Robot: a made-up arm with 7 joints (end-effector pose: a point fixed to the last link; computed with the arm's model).
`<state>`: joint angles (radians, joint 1 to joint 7).
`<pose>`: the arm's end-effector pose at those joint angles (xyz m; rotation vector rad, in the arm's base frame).
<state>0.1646 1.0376 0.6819 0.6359 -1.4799 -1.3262 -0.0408</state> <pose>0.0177 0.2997 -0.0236 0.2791 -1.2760 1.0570</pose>
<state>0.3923 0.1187 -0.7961 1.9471 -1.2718 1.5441 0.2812</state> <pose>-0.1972 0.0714 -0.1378 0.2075 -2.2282 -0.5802</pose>
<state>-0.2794 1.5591 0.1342 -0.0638 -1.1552 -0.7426 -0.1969</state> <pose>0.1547 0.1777 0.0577 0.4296 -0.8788 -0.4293</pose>
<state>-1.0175 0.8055 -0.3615 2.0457 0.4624 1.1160 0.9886</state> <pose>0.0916 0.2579 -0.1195 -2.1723 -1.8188 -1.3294</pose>
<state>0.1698 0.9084 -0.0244 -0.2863 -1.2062 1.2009 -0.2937</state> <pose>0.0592 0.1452 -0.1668 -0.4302 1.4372 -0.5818</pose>
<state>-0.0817 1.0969 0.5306 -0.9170 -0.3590 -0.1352 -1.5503</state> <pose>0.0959 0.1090 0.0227 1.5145 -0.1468 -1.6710</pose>
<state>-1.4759 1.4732 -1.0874 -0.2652 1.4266 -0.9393 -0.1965</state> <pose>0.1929 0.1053 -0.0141 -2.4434 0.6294 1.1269</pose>
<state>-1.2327 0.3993 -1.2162 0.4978 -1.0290 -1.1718 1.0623</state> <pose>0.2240 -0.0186 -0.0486 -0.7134 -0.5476 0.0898</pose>
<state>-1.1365 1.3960 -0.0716 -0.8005 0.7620 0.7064 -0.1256</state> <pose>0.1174 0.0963 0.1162 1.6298 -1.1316 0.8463</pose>
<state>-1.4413 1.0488 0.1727 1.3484 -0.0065 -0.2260 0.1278</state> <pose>0.2404 0.2532 0.0386 0.3894 -0.2700 0.8060</pose>
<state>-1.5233 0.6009 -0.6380 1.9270 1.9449 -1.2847 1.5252</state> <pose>0.2259 0.1438 -0.1045 1.3509 -0.6926 -0.6745</pose>
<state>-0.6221 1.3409 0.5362 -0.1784 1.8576 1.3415 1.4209</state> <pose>0.0712 0.1901 0.0997 -0.6385 0.7913 -1.6678</pose>
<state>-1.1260 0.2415 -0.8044 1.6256 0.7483 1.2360 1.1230</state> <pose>0.2211 0.1380 -0.1430 2.6716 0.1782 1.0615</pose>
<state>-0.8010 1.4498 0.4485 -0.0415 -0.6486 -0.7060 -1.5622</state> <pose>0.1085 0.1634 0.1304 1.8495 -0.7083 -1.1111</pose>
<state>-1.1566 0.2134 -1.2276 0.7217 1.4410 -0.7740 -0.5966</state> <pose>0.1909 -0.0431 -0.1682 -2.2696 0.5208 1.7827</pose>
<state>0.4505 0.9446 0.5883 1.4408 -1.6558 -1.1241 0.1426</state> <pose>-0.1150 0.3025 -0.0580 0.6585 -0.4858 1.9827</pose>
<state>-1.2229 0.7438 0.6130 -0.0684 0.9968 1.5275 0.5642</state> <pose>0.1575 0.2231 0.0388 0.1383 0.3273 2.1397</pose>
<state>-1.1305 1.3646 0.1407 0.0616 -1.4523 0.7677 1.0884</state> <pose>0.1940 0.1642 0.0952 -0.1562 -0.1284 0.7854</pose>
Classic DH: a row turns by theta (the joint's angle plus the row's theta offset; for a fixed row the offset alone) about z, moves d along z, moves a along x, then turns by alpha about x. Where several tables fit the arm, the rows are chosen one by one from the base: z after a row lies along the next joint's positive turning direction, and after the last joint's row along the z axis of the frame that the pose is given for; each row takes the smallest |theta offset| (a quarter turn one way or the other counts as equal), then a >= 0, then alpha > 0; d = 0 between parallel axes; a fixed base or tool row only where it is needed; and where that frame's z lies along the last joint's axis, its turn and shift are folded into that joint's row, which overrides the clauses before.
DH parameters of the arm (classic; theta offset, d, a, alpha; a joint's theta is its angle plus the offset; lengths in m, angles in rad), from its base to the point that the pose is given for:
base (fixed): -0.071 0 0 -1.3004
joint 1: -1.3111 0.0575 -0.0208 -1.5708
joint 2: 1.2915 -0.0001 -0.005 1.5708
joint 3: 1.5708 -0.1452 0.0134 -1.5708
joint 4: 1.5708 0.001 0.0064 1.5708
joint 5: 0 0.0915 0.0001 -1.5708
joint 6: -1.5708 0 0.0599 1.5708
joint 7: 0 -0.0002 0 0

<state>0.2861 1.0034 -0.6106 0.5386 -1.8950 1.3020 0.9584</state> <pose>-0.0567 0.1678 -0.1925 0.0958 2.6675 0.6087</pose>
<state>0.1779 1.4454 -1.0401 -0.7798 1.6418 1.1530 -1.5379</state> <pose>0.0575 0.1242 -0.0950 1.9698 1.5494 -0.9891</pose>
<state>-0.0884 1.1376 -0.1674 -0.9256 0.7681 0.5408 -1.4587</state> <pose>0.1221 0.1048 -0.0389 1.6624 0.7736 -1.1293</pose>
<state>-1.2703 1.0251 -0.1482 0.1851 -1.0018 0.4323 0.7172</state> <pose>0.2473 0.1299 0.0678 -0.0738 -0.3214 0.4713</pose>
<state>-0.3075 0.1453 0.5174 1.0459 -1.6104 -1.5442 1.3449</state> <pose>0.0403 0.1726 -0.2205 0.8437 0.3760 -2.7878</pose>
